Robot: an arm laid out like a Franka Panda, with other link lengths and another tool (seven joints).
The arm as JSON. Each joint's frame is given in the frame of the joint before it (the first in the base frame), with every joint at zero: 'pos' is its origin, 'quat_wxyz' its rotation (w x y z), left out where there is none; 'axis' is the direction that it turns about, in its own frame. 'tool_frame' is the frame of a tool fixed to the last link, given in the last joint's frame.
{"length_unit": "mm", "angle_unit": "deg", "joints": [
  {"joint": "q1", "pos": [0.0, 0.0, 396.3], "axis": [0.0, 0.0, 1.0]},
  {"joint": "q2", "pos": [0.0, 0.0, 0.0], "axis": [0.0, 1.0, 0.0]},
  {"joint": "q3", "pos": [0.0, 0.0, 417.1], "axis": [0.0, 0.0, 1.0]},
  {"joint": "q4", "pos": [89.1, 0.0, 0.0], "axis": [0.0, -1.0, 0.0]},
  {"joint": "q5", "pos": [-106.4, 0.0, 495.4], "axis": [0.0, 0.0, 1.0]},
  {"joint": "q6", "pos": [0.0, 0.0, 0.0], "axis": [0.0, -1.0, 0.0]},
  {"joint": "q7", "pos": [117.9, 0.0, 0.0], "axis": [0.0, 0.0, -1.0]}
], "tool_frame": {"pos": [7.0, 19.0, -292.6], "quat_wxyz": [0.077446, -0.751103, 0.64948, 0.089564]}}
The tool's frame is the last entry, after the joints.
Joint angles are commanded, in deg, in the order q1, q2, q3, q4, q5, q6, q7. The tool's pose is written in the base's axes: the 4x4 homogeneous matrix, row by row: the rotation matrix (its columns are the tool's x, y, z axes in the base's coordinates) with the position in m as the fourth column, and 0 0 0 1 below. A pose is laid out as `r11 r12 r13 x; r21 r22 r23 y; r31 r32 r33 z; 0 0 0 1`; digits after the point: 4 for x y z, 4 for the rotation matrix.
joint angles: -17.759, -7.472, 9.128, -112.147, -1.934, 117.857, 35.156
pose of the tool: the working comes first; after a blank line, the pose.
Where each joint sits with the arm in this pose, in the base's axes (m; each line is computed from the numbers above, not from the rounded line before):
q1: 0.0000 0.0000 0.3963
q2: 0.0000 0.0000 0.3963
q3: -0.0517 0.0165 0.8099
q4: 0.0357 0.0034 0.8213
q5: 0.5360 -0.0737 0.7979
q6: 0.5360 -0.0737 0.7979
q7: 0.6498 -0.0887 0.8245
the tool: 0.7309 -0.1039 0.5431

-0.4969 -0.7972 0.3429 0.7309; -0.8208 0.5600 0.1125 -0.1039; -0.2817 -0.2255 -0.9326 0.5431; 0 0 0 1
